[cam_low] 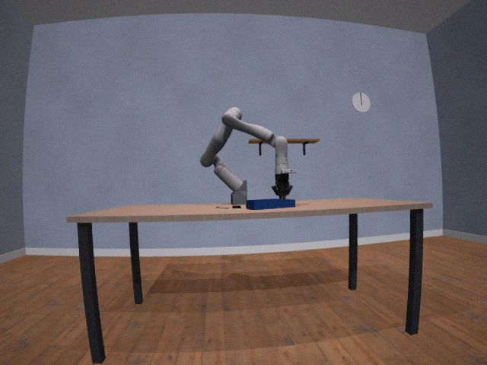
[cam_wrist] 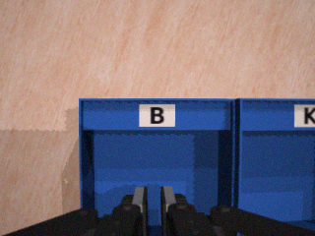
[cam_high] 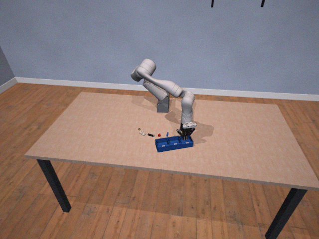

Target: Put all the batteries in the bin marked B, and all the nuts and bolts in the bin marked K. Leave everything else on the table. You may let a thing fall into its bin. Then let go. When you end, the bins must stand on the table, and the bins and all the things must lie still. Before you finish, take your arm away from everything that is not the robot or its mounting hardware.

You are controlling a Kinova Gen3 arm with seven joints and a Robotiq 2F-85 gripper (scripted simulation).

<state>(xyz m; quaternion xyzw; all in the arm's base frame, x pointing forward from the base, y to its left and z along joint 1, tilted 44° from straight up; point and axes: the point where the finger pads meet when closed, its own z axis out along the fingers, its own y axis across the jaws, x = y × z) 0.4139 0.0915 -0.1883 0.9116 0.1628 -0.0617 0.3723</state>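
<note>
Right now my hand is 35 cm to the left of the brass nut, 10 cm past it and 3 cm above it. Also, from my hand: grey nut 7 cm to the right, 4 cm behind, 3 cm below; blue battery 13 cm to the right, 6 cm behind, 3 cm below; blue bin 7 cm to the right, 5 cm ahead, 2 cm below.
</note>
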